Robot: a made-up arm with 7 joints.
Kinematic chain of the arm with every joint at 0, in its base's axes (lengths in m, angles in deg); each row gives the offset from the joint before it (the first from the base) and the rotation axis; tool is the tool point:
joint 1: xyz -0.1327 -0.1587 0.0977 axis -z
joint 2: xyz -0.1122 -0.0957 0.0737 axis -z
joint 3: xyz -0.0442 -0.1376 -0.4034 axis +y
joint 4: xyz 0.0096 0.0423 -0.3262 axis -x
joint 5: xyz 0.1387 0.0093 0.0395 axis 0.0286 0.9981 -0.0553
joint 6: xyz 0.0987 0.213 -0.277 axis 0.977 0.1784 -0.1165
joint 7: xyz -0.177 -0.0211 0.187 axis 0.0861 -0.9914 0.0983
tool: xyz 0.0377 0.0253 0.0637
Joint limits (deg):
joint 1: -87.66..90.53
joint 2: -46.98..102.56
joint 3: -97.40..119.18
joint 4: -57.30..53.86
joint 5: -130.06..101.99
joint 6: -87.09..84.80
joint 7: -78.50..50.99
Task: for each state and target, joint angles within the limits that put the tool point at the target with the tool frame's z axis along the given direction. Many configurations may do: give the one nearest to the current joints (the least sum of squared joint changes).
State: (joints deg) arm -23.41 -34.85 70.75 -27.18 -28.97 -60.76 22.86
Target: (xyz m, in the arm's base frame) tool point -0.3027 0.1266 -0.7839 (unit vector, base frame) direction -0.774 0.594 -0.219
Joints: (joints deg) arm 8.41 -17.69 23.77 -13.69 -55.72 -87.09 34.53
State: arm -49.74 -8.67 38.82 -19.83 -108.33 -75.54 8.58
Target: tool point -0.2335 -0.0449 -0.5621 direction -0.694 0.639 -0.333
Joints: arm -19.45 -6.83 51.69 -36.39 -130.06 -53.11 32.67
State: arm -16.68 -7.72 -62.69 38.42 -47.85 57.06 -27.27
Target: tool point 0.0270 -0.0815 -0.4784 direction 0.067 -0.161 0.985
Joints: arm -14.85 -23.18 -30.63 15.32 -18.72 32.73 -38.94
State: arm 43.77 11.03 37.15 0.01 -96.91 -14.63 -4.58
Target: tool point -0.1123 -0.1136 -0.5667 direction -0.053 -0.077 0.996
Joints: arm 62.70 30.08 30.59 -17.54 -69.51 -11.08 -44.89
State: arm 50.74 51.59 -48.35 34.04 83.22 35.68 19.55
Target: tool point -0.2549 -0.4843 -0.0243 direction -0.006 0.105 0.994
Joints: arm 61.03 50.93 -97.40 38.34 101.99 -5.38 7.90
